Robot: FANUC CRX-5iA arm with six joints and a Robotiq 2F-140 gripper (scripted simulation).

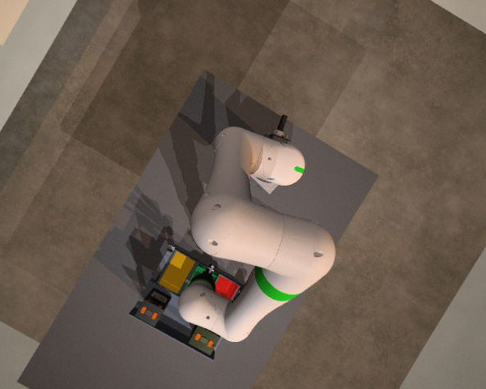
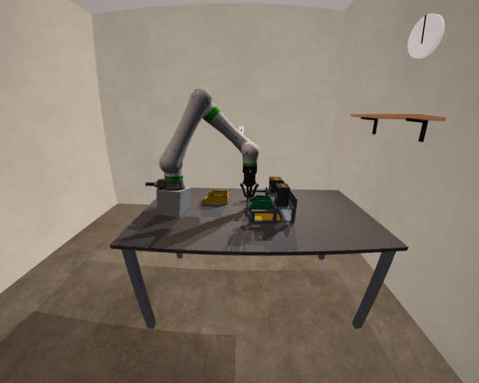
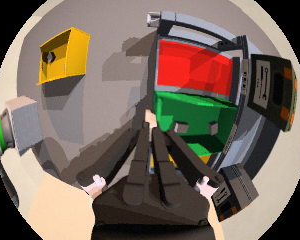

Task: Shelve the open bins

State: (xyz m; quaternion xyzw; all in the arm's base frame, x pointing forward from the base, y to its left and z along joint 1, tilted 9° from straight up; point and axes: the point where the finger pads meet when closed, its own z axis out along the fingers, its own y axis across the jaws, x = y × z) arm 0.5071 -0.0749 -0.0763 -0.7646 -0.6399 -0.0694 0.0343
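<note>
My hand is 9 cm short of the green bin, 2 cm to the left of it and 1 cm above it. Round my hand: yellow-marked place: 13 cm to the right, 8 cm ahead, 5 cm below; then red mark: 12 cm ahead, 9 cm to the left, 5 cm below; then yellow bin: 20 cm behind, 18 cm to the left, 2 cm below.
</note>
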